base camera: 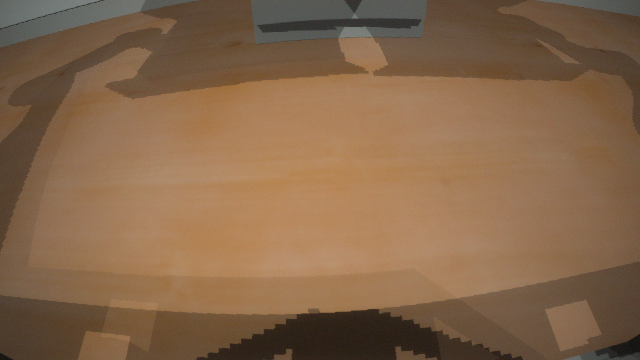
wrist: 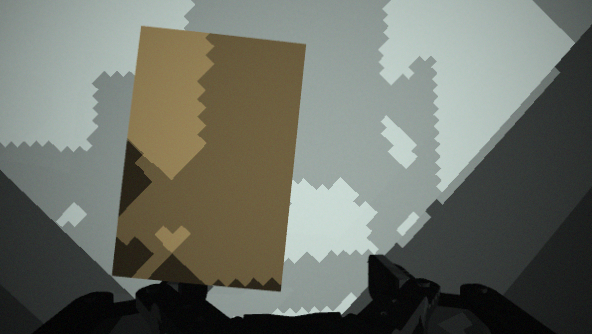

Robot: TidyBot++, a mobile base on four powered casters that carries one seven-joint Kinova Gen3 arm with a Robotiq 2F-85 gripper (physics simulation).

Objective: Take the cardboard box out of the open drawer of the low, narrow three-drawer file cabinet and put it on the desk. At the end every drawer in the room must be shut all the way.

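Note:
The cardboard box (wrist: 225, 150) lies in the pale grey open drawer (wrist: 525, 175) in the wrist view, with its long side running nearly up and down the picture, slightly tilted. My gripper (wrist: 288, 274) is open at the bottom of that view. The near end of the box reaches the left finger and hides its tip. The right finger is to the right of the box, with drawer floor between them. The grey file cabinet (base camera: 295, 11) shows in part at the top middle of the base view, with a dark band across it. The desk does not show.
In the base view a wooden floor (base camera: 325, 175) spreads in front of the cabinet, with shadows across it. A pale wall (base camera: 30, 15) shows at the top left. In the wrist view dark drawer walls rise at the lower left and along the right.

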